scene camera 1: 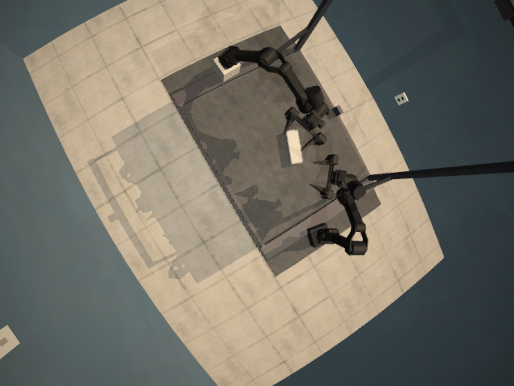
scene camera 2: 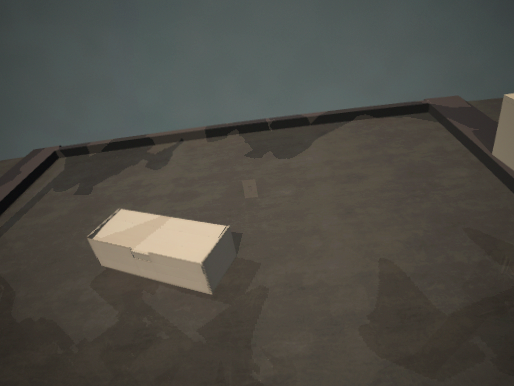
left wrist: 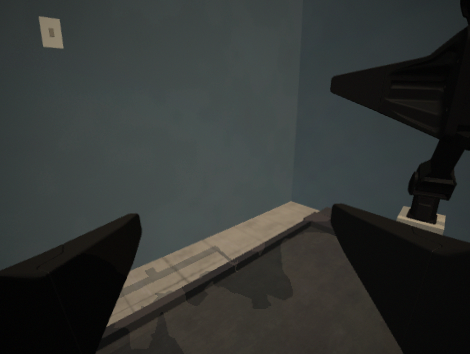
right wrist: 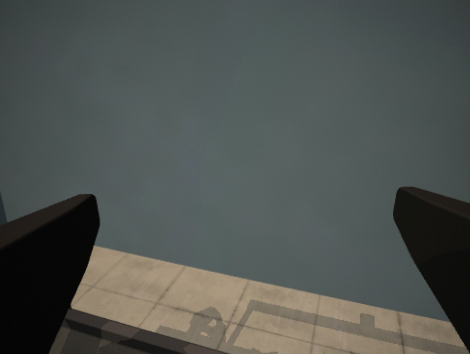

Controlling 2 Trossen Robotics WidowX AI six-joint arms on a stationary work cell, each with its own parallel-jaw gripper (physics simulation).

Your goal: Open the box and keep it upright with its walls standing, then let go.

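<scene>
A cream rectangular box (scene camera 1: 294, 147) (scene camera 2: 172, 235) lies on the dark table top (scene camera 1: 260, 115) (scene camera 2: 320, 210). Its lid is closed flat, with a small notch at the top of its long front side. My right gripper (scene camera 1: 293, 140) (right wrist: 248, 205) is open and empty. In scene camera 1 its fingertips appear over and beside the box's upper end; their height is unclear. My left gripper (scene camera 1: 312, 173) (left wrist: 237, 218) is open and empty, apart from the box, to its lower right in scene camera 1. The box does not show in either wrist view. Neither gripper shows in scene camera 2.
A cream block (scene camera 1: 228, 74) (scene camera 2: 506, 131) (left wrist: 440, 225) stands under the right arm's base; a dark block (scene camera 1: 313, 236) is under the left arm's base. A low raised rim (scene camera 2: 170, 138) borders the table. A dark frame bar (scene camera 1: 450, 171) crosses at the right. The two grippers are close together.
</scene>
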